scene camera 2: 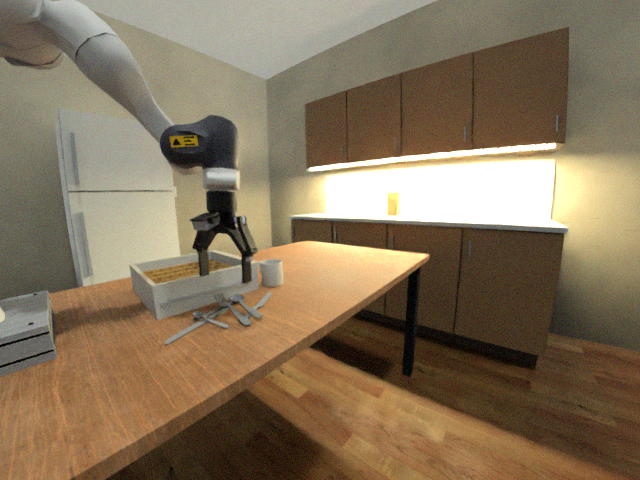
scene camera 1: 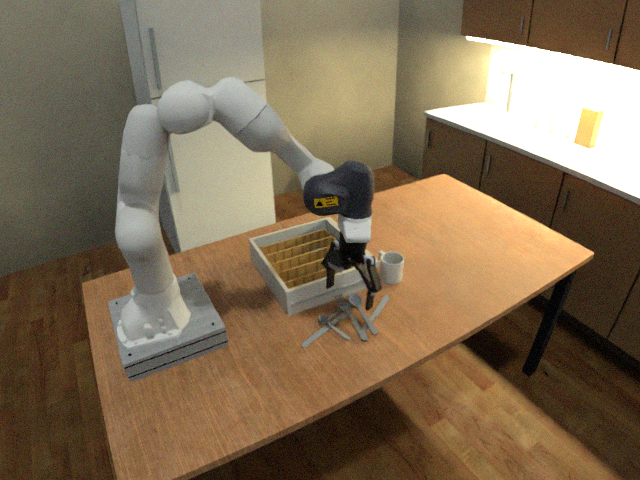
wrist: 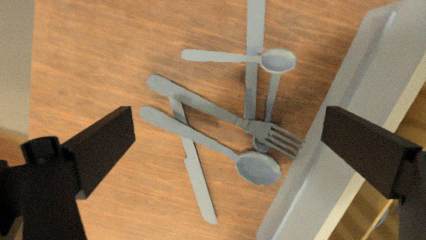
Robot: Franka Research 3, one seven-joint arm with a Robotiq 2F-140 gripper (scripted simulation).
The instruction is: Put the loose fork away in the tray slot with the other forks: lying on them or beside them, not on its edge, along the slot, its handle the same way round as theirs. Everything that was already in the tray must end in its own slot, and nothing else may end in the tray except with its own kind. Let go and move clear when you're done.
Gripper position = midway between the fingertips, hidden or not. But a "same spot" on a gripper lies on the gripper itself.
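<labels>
Gripper in scene camera 2 [224, 278], scene camera 1 and the wrist view. Same spot on the gripper: [wrist: 55, 175] and [scene camera 1: 366, 285].
</labels>
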